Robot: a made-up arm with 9 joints.
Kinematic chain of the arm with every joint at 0, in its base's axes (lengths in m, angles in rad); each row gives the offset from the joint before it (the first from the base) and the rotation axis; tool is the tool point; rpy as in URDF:
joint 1: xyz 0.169 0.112 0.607 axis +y
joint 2: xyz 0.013 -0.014 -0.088 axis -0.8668 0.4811 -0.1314
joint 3: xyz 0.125 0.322 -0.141 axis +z
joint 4: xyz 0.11 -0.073 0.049 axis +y
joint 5: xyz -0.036 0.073 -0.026 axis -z
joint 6: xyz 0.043 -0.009 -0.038 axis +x
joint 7: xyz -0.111 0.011 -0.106 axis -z
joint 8: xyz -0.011 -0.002 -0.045 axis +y
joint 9: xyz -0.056 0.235 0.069 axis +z
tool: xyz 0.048 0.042 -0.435 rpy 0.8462 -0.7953 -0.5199
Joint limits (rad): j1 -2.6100..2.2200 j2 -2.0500..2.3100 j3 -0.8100..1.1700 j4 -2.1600..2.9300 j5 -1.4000..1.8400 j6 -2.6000..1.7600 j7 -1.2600..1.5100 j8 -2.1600..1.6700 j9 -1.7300..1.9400
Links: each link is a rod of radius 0.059 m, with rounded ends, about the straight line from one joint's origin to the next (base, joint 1, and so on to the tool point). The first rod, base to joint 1, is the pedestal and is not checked.
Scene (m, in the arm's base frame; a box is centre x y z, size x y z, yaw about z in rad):
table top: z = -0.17
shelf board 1: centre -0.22 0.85 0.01 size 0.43 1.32 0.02 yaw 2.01
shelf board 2: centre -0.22 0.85 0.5 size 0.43 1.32 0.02 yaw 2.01
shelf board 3: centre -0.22 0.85 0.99 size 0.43 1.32 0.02 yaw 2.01
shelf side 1: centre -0.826 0.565 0.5 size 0.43 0.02 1 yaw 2.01
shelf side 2: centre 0.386 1.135 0.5 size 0.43 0.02 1 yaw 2.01
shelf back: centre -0.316 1.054 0.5 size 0.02 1.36 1 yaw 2.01
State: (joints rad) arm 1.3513 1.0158 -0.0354 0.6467 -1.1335 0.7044 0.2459 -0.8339 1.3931
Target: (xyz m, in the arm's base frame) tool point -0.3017 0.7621 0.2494
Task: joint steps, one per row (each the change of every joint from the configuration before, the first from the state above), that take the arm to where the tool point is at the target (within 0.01 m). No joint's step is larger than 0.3 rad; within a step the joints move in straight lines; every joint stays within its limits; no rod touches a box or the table.
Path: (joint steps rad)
1: -0.2390 0.0230 0.1774 -0.0827 -0.1333 -0.0706 -0.0485 0.0586 0.0177
2: -0.2390 0.0230 0.1775 -0.0826 -0.1332 -0.0706 -0.0486 0.0587 0.0177
3: -0.1258 0.2661 -0.0153 0.0051 0.0000 0.1859 -0.2014 -0.1558 -0.0409
4: -0.1258 0.2661 -0.0152 0.0051 0.0000 0.1860 -0.2014 -0.1558 -0.0409
5: -0.1258 0.2661 -0.0152 0.0051 0.0000 0.1859 -0.2014 -0.1557 -0.0409
6: 0.1440 -0.2775 -0.1469 0.0747 0.1218 -0.0426 0.1654 0.0750 0.0147
7: 0.1440 -0.2776 -0.1470 0.0747 0.1218 -0.0426 0.1654 0.0750 0.0147
8: 0.1440 -0.2775 -0.1470 0.0748 0.1218 -0.0426 0.1655 0.0750 0.0146
9: 0.1440 -0.2776 -0.1469 0.0747 0.1218 -0.0426 0.1654 0.0750 0.0147

